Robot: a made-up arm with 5 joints. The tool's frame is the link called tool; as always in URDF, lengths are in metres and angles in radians. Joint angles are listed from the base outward. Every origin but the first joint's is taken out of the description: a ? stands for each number. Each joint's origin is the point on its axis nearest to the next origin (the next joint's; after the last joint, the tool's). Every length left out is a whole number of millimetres.
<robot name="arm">
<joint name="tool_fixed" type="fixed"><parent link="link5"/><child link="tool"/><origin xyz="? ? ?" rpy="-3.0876 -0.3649 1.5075"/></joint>
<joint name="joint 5" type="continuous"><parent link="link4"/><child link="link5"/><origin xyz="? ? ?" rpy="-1.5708 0 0"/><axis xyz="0 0 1"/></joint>
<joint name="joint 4" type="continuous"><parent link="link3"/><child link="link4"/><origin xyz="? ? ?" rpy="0 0 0"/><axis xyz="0 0 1"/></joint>
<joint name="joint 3" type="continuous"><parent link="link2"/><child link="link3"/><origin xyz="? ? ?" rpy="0 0 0"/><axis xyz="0 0 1"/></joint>
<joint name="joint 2" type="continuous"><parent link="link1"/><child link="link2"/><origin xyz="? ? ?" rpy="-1.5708 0 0"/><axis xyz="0 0 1"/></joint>
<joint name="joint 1" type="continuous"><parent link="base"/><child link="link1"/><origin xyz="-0.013 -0.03 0.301" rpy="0 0 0"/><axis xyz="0 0 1"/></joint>
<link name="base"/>
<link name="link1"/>
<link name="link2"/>
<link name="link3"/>
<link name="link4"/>
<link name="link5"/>
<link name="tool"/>
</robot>
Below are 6 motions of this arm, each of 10 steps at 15 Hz.
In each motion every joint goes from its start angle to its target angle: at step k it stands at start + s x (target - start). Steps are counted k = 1, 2, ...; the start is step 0. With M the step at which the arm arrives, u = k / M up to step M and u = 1 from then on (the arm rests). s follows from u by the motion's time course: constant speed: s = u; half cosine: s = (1 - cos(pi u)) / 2; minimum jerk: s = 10 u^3 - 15 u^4 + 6 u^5.
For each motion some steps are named. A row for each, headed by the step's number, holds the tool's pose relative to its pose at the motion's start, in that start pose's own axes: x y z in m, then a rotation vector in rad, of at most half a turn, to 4 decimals.
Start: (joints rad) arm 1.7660 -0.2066 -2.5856 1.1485 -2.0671
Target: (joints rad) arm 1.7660 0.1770 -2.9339 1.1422 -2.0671
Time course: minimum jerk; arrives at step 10
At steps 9, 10:
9: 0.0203 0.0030 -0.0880 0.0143 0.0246 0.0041
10: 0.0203 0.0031 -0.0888 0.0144 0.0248 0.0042

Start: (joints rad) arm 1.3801 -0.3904 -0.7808 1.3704 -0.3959
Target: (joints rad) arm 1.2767 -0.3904 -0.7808 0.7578 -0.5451
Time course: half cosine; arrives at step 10
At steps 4, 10:
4: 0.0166 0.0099 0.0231 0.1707 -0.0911 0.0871
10: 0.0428 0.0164 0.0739 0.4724 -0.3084 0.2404

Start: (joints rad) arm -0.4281 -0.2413 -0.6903 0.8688 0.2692
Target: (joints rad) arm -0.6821 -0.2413 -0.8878 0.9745 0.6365
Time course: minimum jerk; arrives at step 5
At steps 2, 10:
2: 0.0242 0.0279 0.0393 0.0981 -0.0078 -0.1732
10: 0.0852 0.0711 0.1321 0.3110 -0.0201 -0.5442

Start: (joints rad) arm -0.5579 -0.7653 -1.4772 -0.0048 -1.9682
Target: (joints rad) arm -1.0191 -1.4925 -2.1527 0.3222 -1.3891
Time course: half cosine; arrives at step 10
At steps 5, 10:
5: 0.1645 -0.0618 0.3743 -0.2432 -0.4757 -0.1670
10: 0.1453 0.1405 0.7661 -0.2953 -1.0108 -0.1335

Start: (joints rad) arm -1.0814 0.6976 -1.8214 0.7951 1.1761
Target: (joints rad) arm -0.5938 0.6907 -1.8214 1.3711 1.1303
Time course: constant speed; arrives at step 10
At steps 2, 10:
2: -0.0127 -0.0701 -0.0107 -0.1061 -0.0862 0.0746
10: -0.0048 -0.3459 0.0066 -0.4516 -0.4628 0.4293

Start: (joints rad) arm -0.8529 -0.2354 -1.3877 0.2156 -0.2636
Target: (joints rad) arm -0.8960 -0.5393 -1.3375 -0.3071 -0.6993
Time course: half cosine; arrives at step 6
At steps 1, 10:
1: 0.0007 0.0097 0.0115 0.0346 -0.0177 0.0451
10: -0.0133 0.1116 0.1902 0.4531 -0.4082 0.6491

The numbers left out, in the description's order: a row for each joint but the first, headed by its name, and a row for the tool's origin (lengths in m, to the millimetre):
tool: -0.003 -0.026 0
joint 5: 0.08 0.099 0
joint 4: 0.114 0.455 0
joint 3: 0.012 -0.19 0
joint 2: 0.003 -0.009 0

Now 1 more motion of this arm.
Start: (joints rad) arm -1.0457 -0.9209 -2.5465 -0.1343 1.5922
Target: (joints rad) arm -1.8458 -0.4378 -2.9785 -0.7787 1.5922
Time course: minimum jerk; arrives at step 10
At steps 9, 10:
9: 0.1230 -0.3131 0.1877 -0.7014 0.5978 0.3278
10: 0.1247 -0.3144 0.1901 -0.7086 0.6024 0.3288

